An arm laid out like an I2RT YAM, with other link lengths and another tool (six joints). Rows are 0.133 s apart.
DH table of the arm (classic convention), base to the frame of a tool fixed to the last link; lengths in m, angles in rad. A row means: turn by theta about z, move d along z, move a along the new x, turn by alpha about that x. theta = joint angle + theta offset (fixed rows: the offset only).
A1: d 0.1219, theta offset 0, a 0.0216, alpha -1.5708
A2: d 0, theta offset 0, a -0.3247, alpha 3.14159
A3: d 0, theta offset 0.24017, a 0.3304, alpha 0
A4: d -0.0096, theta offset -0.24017, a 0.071, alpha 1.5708
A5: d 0.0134, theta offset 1.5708, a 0, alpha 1.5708
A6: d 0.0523, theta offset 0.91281, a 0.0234, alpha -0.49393
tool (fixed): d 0.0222, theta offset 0, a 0, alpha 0
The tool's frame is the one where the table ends.
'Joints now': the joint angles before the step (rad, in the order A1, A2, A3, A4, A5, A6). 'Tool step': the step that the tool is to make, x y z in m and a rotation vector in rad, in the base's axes. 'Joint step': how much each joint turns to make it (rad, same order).
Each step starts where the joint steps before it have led.
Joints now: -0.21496 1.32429 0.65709 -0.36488 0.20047 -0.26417
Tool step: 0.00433 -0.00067 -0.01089 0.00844 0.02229 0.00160
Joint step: 0.00000 0.04386 0.00001 0.02020 -0.00382 0.00038
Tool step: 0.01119 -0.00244 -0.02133 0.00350 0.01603 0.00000
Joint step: 0.00001 0.08737 -0.00038 0.07134 0.00001 0.00001
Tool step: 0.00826 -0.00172 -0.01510 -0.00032 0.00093 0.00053
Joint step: 0.00038 0.06103 0.00000 0.06027 0.00037 -0.00039
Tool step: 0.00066 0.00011 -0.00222 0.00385 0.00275 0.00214
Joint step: -0.00001 0.00800 -0.00001 0.00458 -0.00382 -0.00039
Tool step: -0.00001 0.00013 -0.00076 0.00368 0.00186 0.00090
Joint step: -0.00038 0.00233 0.00001 -0.00035 -0.00342 0.00039
